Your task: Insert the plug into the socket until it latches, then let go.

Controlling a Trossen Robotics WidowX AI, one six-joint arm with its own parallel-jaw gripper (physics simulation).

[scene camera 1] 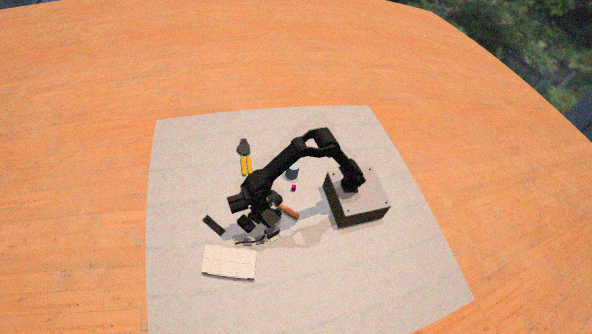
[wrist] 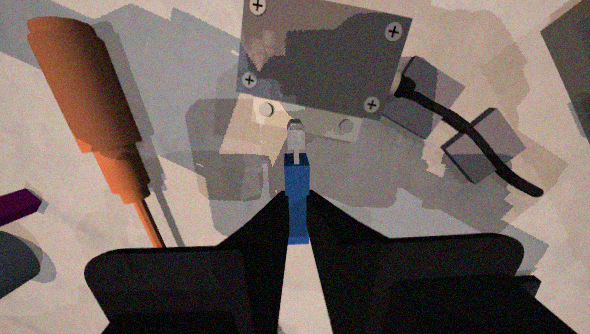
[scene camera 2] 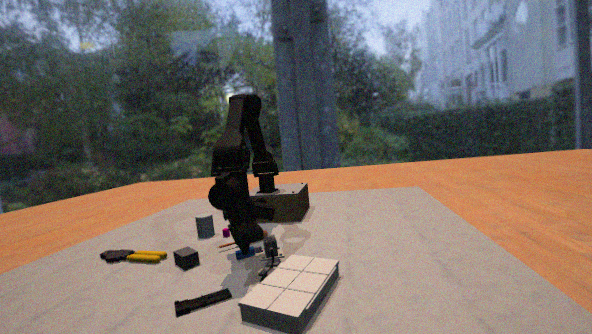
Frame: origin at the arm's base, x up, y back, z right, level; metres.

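Seen in the pictures: gripper, fingertip midpoint: (wrist: 296, 197) (scene camera 2: 245, 253); arm's base, origin of the base link: (scene camera 1: 349, 186) (scene camera 2: 267, 191).
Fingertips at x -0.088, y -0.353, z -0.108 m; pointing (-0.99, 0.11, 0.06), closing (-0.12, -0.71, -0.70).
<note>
Pixels of each thing's top centre, then the offset from my fingertips to it. "spot": a spot on its surface instead.
- blue plug, middle of its top: (wrist: 294, 192) (scene camera 2: 248, 248) dx +0.012, dy +0.007, dz -0.007 m
- grey housing, middle of its top: (wrist: 330, 59) (scene camera 2: 269, 238) (scene camera 1: 271, 229) dx +0.029, dy +0.035, dz -0.055 m
- black cable, surface spot: (wrist: 450, 115) spot: dx -0.010, dy -0.026, dz -0.086 m
- orange-handled screwdriver, middle of its top: (wrist: 101, 177) (scene camera 1: 282, 205) dx +0.011, dy +0.085, dz +0.062 m
- tiled box, middle of its top: (scene camera 2: 294, 278) (scene camera 1: 228, 261) dx +0.019, dy -0.124, dz -0.184 m
- black bar, middle of its top: (scene camera 2: 202, 296) (scene camera 1: 213, 224) dx +0.000, dy -0.189, dz -0.025 m
- dark cube, middle of its top: (scene camera 2: 185, 251) dx +0.019, dy -0.059, dz +0.140 m
- pliers, surface spot: (scene camera 1: 243, 157) spot: dx +0.004, dy -0.079, dz +0.319 m
- grey cylinder, middle of its top: (scene camera 2: 203, 215) (scene camera 1: 293, 164) dx +0.054, dy +0.138, dz +0.242 m
The blue plug (wrist: 297, 175) (scene camera 2: 241, 255) has a pale metal tip that points up the wrist view at the socket. The socket is a grey housing (wrist: 325, 70) (scene camera 2: 270, 246) with four screws, and a pale flange with two round pegs along its near side. In the wrist view the plug's tip lies over this flange between the pegs, with a small gap to the housing's edge. My gripper (wrist: 296, 197) (scene camera 2: 245, 249) is shut on the plug's blue body. The arm hides most of the plug in scene camera 1.
A black cable (wrist: 450, 115) with grey blocks runs beside the housing. An orange-handled screwdriver (wrist: 90, 85) (scene camera 1: 288, 210) lies on the other side. Also there are a tiled box (scene camera 1: 229, 261) (scene camera 2: 292, 287), black bar (scene camera 2: 202, 302), dark cube (scene camera 2: 186, 258), pliers (scene camera 1: 244, 157) and grey cylinder (scene camera 2: 204, 226).
</note>
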